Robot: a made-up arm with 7 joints. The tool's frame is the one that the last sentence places.
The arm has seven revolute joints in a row. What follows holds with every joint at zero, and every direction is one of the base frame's.
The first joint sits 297 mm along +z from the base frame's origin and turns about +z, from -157.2 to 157.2 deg.
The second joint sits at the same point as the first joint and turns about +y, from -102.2 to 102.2 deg.
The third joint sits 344 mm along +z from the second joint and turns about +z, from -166.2 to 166.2 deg.
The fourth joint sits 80 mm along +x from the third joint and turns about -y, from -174.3 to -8.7 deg.
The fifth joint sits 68 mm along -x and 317 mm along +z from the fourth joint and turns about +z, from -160.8 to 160.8 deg.
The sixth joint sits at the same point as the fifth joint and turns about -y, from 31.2 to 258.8 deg.
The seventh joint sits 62 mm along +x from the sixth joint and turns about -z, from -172.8 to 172.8 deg.
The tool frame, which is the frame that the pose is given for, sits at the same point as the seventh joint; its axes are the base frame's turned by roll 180, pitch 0 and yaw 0 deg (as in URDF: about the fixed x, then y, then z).
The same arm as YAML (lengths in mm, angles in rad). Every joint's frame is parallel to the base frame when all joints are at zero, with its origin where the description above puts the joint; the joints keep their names.
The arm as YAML. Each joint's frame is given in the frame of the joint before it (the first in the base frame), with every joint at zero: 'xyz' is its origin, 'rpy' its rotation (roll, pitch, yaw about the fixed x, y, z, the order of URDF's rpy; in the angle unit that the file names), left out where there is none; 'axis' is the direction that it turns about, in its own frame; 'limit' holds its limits. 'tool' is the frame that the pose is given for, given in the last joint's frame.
units:
  length: mm
  angle: rad
joints:
  - name: joint 1
    type: revolute
    origin:
      xyz: [0.0, 0.0, 297.0]
    axis: [0.0, 0.0, 1.0]
    limit:
      lower: -2.7437
      upper: 2.7437
  - name: joint 2
    type: revolute
    origin:
      xyz: [0.0, 0.0, 0.0]
    axis: [0.0, 1.0, 0.0]
    limit:
      lower: -1.7837
      upper: 1.7837
  - name: joint 3
    type: revolute
    origin:
      xyz: [0.0, 0.0, 344.0]
    axis: [0.0, 0.0, 1.0]
    limit:
      lower: -2.9007
      upper: 2.9007
  - name: joint 4
    type: revolute
    origin:
      xyz: [80.0, 0.0, 0.0]
    axis: [0.0, -1.0, 0.0]
    limit:
      lower: -3.0421
      upper: -0.1518
  - name: joint 5
    type: revolute
    origin:
      xyz: [-68.0, 0.0, 317.0]
    axis: [0.0, 0.0, 1.0]
    limit:
      lower: -2.8065
      upper: 2.8065
  - name: joint 6
    type: revolute
    origin:
      xyz: [0.0, 0.0, 0.0]
    axis: [0.0, -1.0, 0.0]
    limit:
      lower: 0.5445
      upper: 4.5169
  - name: joint 7
    type: revolute
    origin:
      xyz: [62.0, 0.0, 0.0]
    axis: [0.0, 0.0, -1.0]
    limit:
      lower: -3.0159
      upper: 3.0159
tool:
  origin:
    xyz: [0.0, 0.0, 0.0]
    rpy: [3.1416, 0.0, 0.0]

